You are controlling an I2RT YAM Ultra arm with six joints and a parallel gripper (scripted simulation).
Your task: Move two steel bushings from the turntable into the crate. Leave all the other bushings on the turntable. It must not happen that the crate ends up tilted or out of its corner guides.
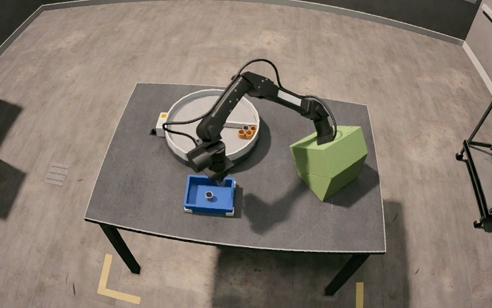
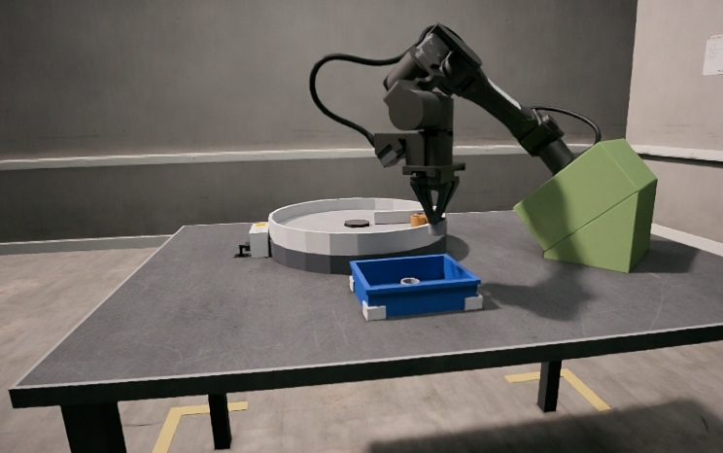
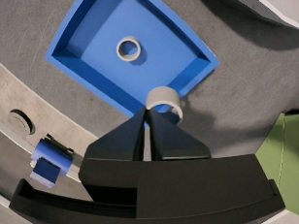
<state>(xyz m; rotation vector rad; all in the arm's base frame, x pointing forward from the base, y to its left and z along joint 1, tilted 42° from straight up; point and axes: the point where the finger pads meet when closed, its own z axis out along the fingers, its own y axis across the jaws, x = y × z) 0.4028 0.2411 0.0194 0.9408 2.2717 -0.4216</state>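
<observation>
My gripper is now 4 cm short of the blue crate, 1 cm to the left of it and 11 cm above it. Round my hand: round turntable: 4 cm ahead, 36 cm to the right, 9 cm below.
</observation>
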